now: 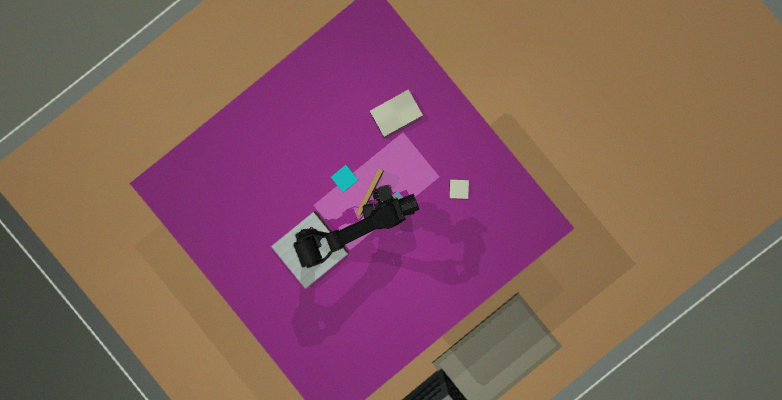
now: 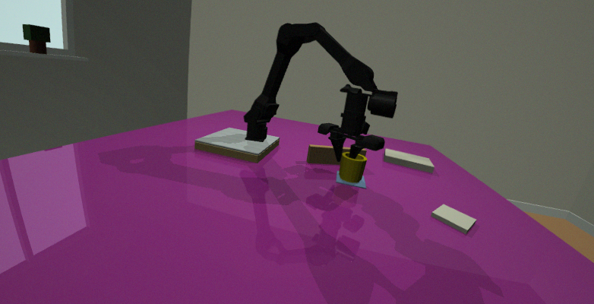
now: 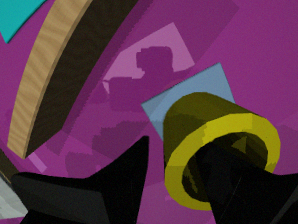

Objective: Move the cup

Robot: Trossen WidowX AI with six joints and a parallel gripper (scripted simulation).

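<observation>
The yellow cup lies 20 mm to the right of my gripper tip and 20 mm ahead of it. The rest, counted from my gripper tip: light-blue pad (50 mm below, 20 mm to the right, 20 mm ahead); then cyan pad (220 mm to the left, 50 mm below, 30 mm behind); then wooden plank (100 mm to the left, 20 mm below).
</observation>
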